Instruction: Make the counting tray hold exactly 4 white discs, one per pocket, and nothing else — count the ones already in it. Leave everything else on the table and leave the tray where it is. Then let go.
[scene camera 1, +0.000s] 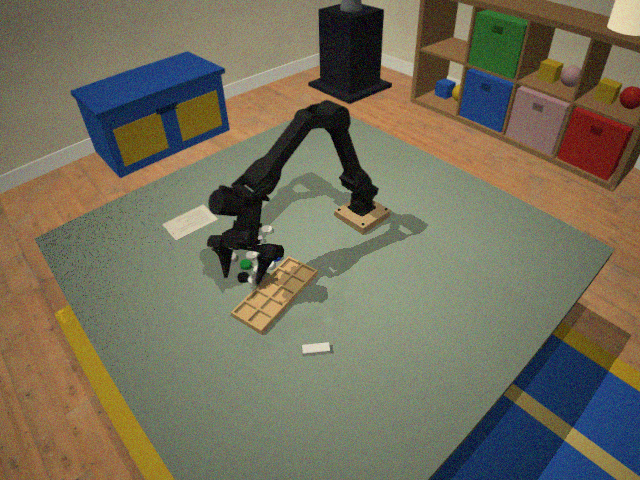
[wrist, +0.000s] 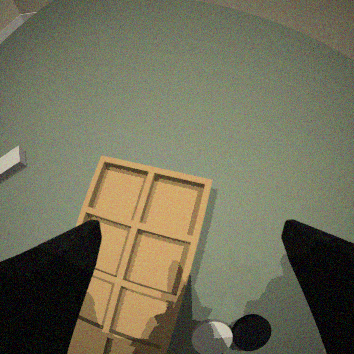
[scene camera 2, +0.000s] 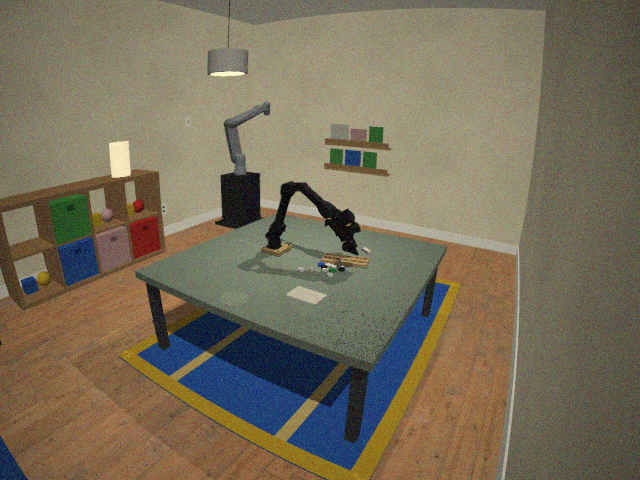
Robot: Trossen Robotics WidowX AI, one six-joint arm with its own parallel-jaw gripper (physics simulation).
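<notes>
The wooden counting tray [scene camera 1: 245, 312] [scene camera 2: 356, 262] [wrist: 170, 205] has two rows of square pockets. No disc shows in the pocket areas I can see; a finger and shadow obscure some. Loose white discs [scene camera 1: 251, 255] [scene camera 2: 301, 269] [wrist: 212, 338] lie beside the tray, with a green disc [scene camera 1: 245, 264] [scene camera 2: 332, 270], a blue disc [scene camera 1: 279, 258] [scene camera 2: 321, 264] and a black disc [scene camera 1: 242, 277] [scene camera 2: 341, 268] [wrist: 251, 332]. My gripper [scene camera 1: 242, 280] [scene camera 2: 353, 251] [wrist: 195, 231] is wide open and empty above the table, by the discs and the tray's long edge. It hides some discs in scene camera 1.
A small white block [scene camera 1: 315, 348] [scene camera 2: 366, 250] [wrist: 10, 161] lies beyond one end of the tray. A flat pale card [scene camera 1: 189, 222] [scene camera 2: 306, 295] lies on the other side of the discs. The arm's wooden base [scene camera 1: 362, 222] [scene camera 2: 276, 250] stands on the table.
</notes>
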